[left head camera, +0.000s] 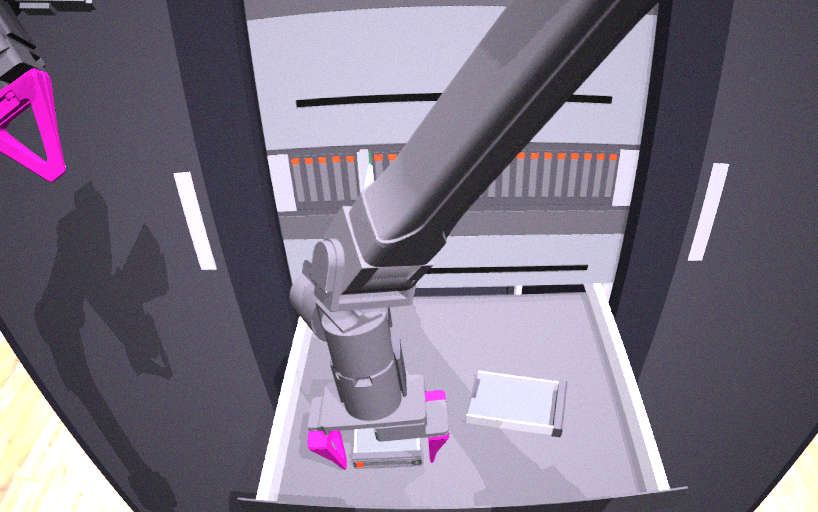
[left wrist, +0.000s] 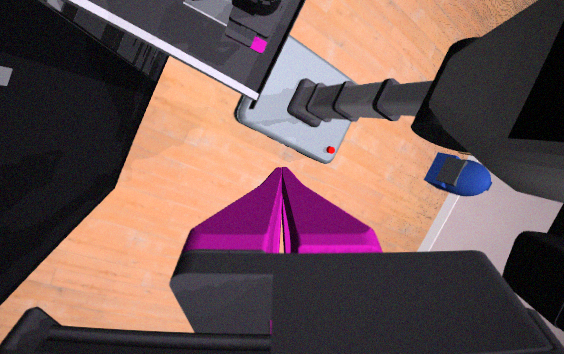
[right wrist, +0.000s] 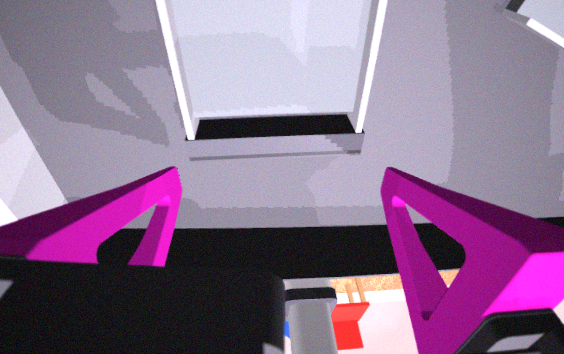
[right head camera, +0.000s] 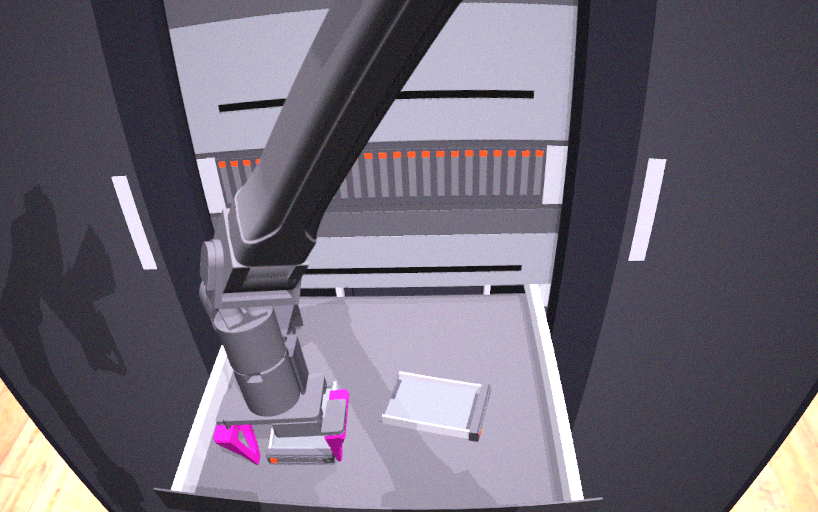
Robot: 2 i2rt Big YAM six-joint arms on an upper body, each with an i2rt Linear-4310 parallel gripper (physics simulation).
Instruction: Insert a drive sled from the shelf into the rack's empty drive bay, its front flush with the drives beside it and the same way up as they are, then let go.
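Places are measured from the left arm's base along level axes (x ahead, y left, z up), in metres.
Pixels of known places: left gripper, fingertip midpoint: (left head camera: pixel 58 177) (left wrist: pixel 281 177); right gripper, fingertip midpoint: (left head camera: pixel 388 462) (left wrist: pixel 256 17) (right wrist: pixel 281 178) (right head camera: pixel 298 459).
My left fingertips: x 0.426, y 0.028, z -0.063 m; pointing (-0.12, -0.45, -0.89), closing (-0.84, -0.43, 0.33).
Note:
Behind a point stands the place of what it marks.
One drive sled (left head camera: pixel 386 445) {x 0.484, y -0.187, z -0.454 m} (right head camera: pixel 298 443) {x 0.483, y -0.184, z -0.454 m} (right wrist: pixel 275 75) {x 0.493, y -0.188, z -0.454 m} lies flat on the shelf (left head camera: pixel 501 332) {x 0.682, y -0.339, z -0.462 m} (right head camera: pixel 446 332) {x 0.683, y -0.361, z -0.462 m} (right wrist: pixel 410 100) {x 0.481, y -0.254, z -0.462 m}, its front with an orange tab facing the shelf's near edge. My right gripper (left head camera: pixel 389 464) {x 0.451, y -0.192, z -0.439 m} (right head camera: pixel 299 461) {x 0.451, y -0.192, z -0.439 m} (right wrist: pixel 281 178) {x 0.451, y -0.192, z -0.439 m} is open above that sled, fingers out to either side near its front. A second sled (left head camera: pixel 513 401) {x 0.548, y -0.342, z -0.454 m} (right head camera: pixel 434 404) {x 0.547, y -0.344, z -0.454 m} (right wrist: pixel 545 30) {x 0.522, y -0.291, z -0.447 m} lies turned to the right. The rack's empty bay (left head camera: pixel 368 160) shows as a gap in the drive row, partly behind the right arm. My left gripper (left head camera: pixel 54 175) {x 0.426, y 0.028, z -0.063 m} (left wrist: pixel 281 177) {x 0.426, y 0.028, z -0.063 m} is shut and empty, far left.
Drives with orange tabs (left head camera: pixel 561 181) {x 0.738, y -0.413, z -0.251 m} (right head camera: pixel 467 178) {x 0.738, y -0.390, z -0.249 m} stand upright in a row behind the shelf. White side rails (left head camera: pixel 630 392) {x 0.530, y -0.488, z -0.430 m} (right head camera: pixel 554 392) {x 0.538, y -0.489, z -0.430 m} edge the shelf. Dark rack doors flank it. A grey base plate (left wrist: pixel 280 110) {x 0.094, y -0.178, z -1.208 m} with a thick post stands on the wood floor in the left wrist view.

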